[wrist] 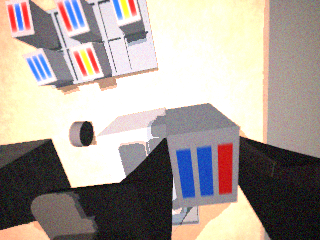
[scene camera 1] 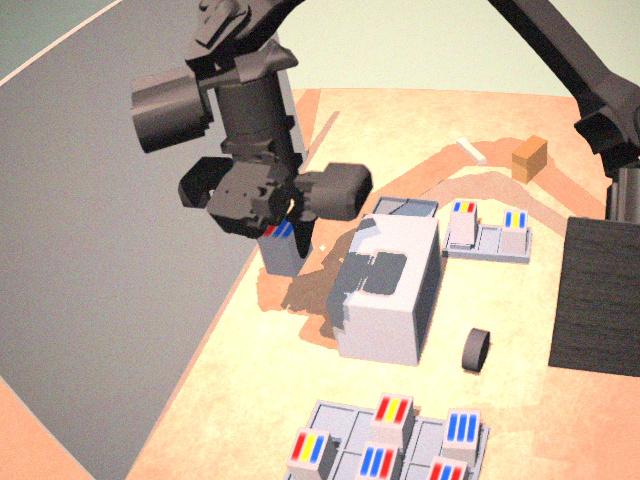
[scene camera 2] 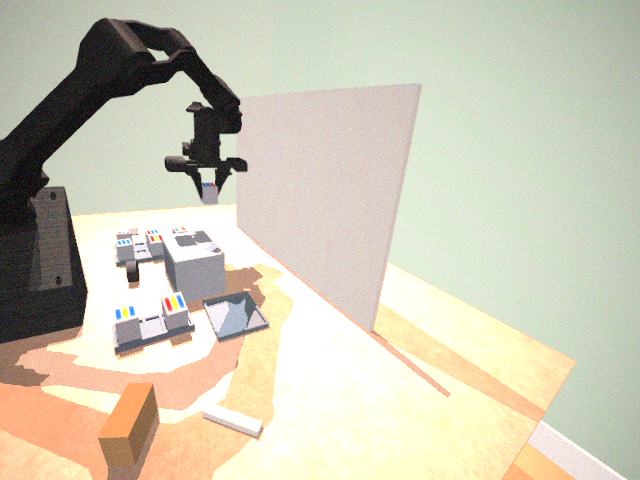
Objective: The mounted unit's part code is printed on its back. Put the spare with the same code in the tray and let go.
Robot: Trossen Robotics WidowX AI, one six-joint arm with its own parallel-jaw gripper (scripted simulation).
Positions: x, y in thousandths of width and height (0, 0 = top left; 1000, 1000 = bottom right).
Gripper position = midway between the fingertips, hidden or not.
Observation:
My gripper (scene camera 1: 451, 530) carries a grey spare block (scene camera 1: 434, 514). Also in view: a white bar (scene camera 2: 380, 882), a dark ring (scene camera 1: 745, 722), a grey tray (scene camera 2: 360, 659), a mounted unit (scene camera 1: 595, 639) and a tall grey panel (scene camera 1: 182, 589).
My gripper is seen too in the wrist view (wrist: 602, 581) and in scene camera 2 (scene camera 2: 326, 414). The grey tray shows as well in scene camera 1 (scene camera 1: 607, 428). The mounted unit shows as well in the wrist view (wrist: 402, 585) and in scene camera 2 (scene camera 2: 304, 551). The wrist view misses the white bar: it is out of frame.

